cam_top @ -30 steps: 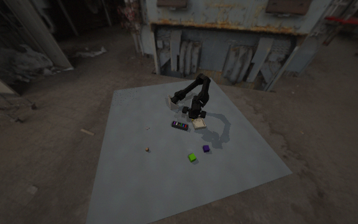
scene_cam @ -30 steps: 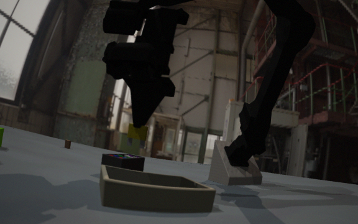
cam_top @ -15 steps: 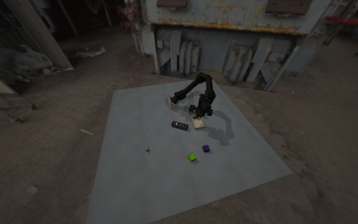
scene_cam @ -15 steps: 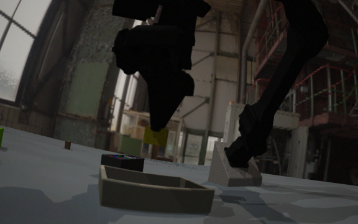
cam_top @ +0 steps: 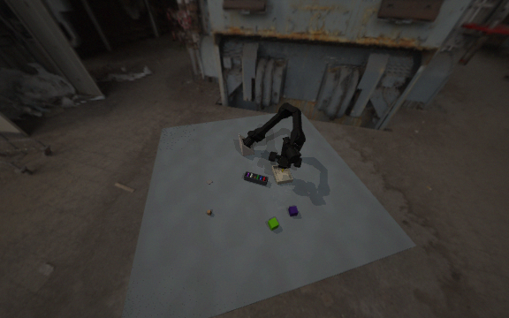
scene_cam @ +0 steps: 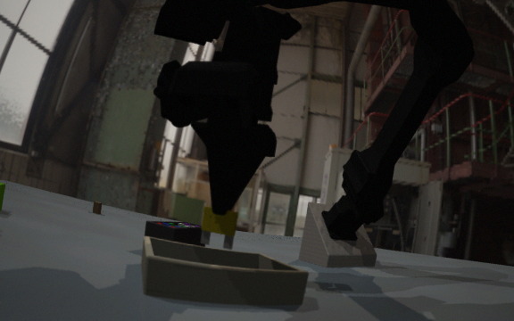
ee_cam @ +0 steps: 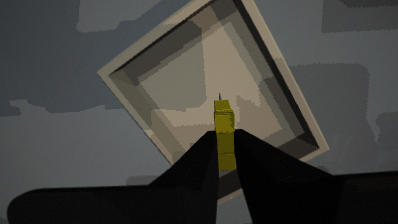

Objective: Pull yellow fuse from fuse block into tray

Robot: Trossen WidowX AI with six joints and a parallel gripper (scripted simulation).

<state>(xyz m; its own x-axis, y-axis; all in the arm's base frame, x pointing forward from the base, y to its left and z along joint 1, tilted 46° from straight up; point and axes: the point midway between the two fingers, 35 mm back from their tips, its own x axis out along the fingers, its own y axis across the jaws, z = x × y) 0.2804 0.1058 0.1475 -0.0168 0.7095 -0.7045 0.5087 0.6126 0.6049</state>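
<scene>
My gripper tip is 10 mm above the yellow fuse. The rest, counted from my gripper tip: beige tray 70 mm below; then red fuse 130 mm to the right, 40 mm below, 30 mm ahead; then blue fuse 150 mm to the right, 40 mm below, 20 mm ahead.
</scene>
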